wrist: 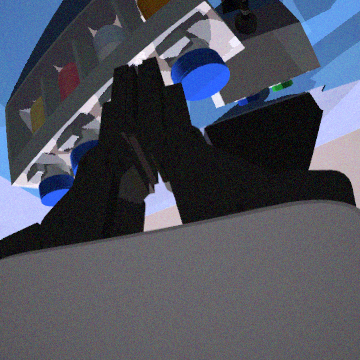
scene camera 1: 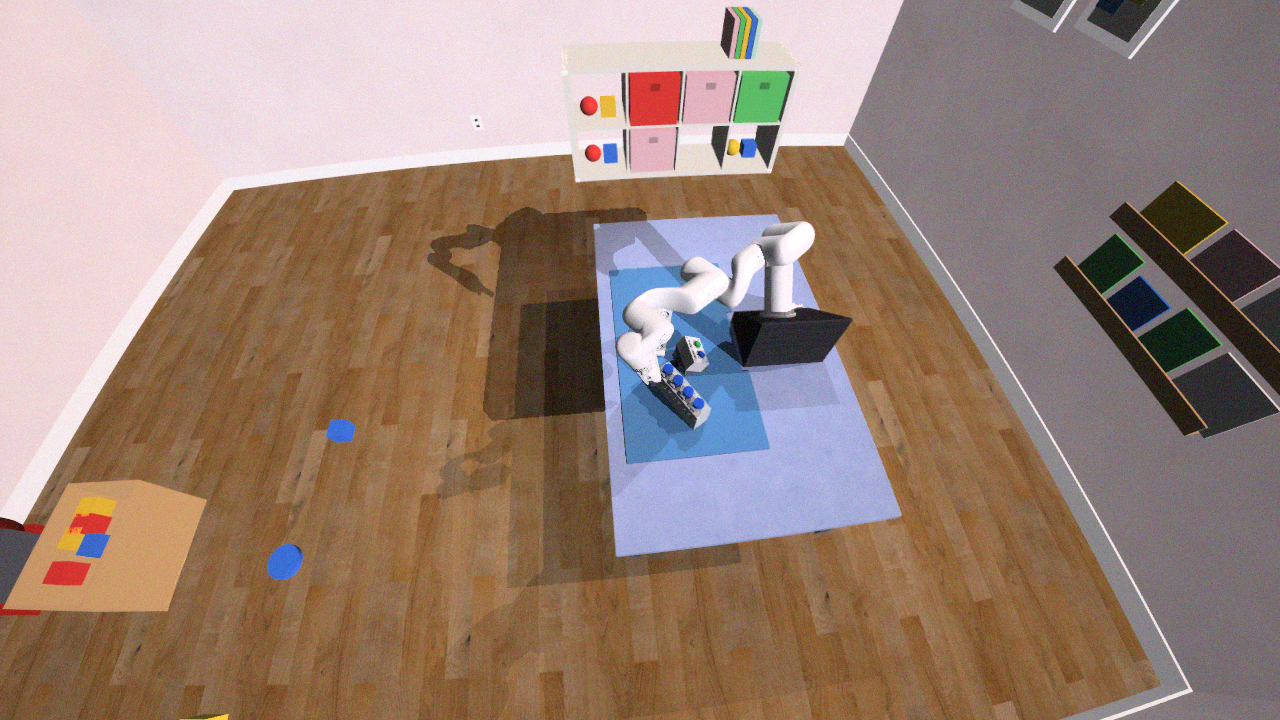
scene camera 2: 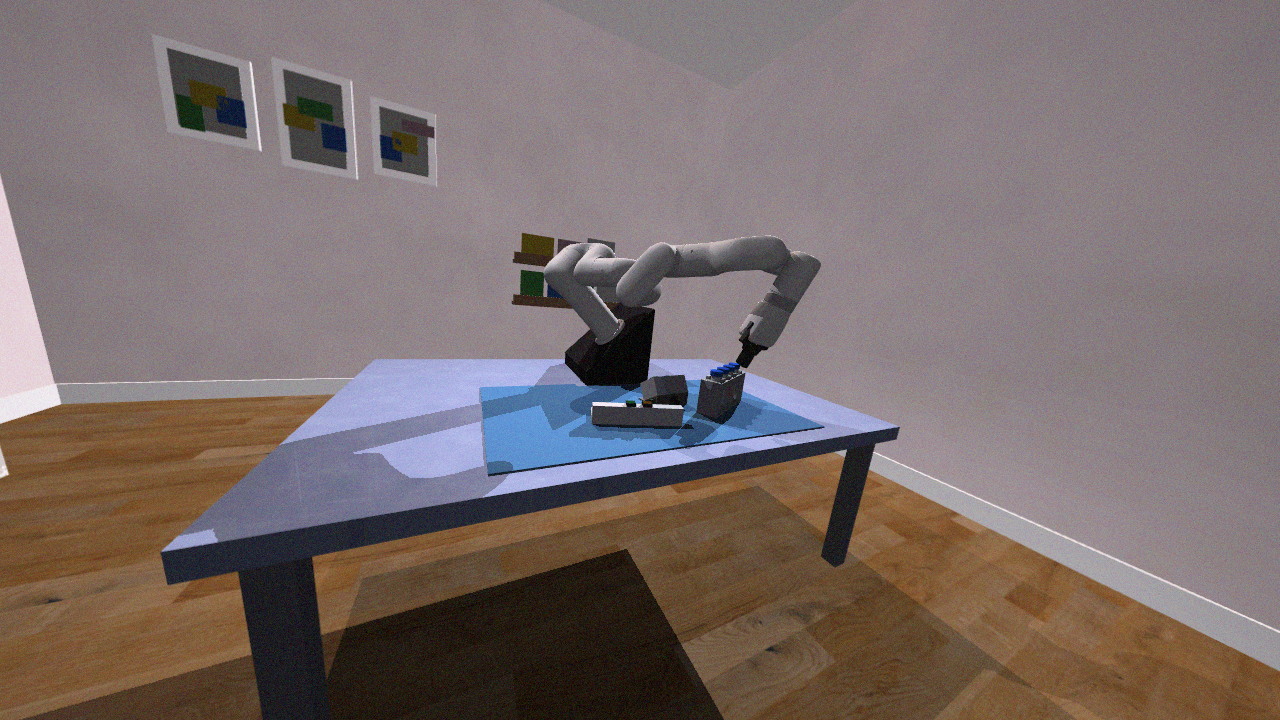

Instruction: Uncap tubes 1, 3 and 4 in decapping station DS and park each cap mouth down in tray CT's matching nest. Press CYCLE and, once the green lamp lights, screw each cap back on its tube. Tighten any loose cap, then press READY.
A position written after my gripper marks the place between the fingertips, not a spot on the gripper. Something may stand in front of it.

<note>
I see my gripper (scene camera 2: 741,365) and a lamp box (wrist: 276,48).
My gripper is seen too in the wrist view (wrist: 145,89).
</note>
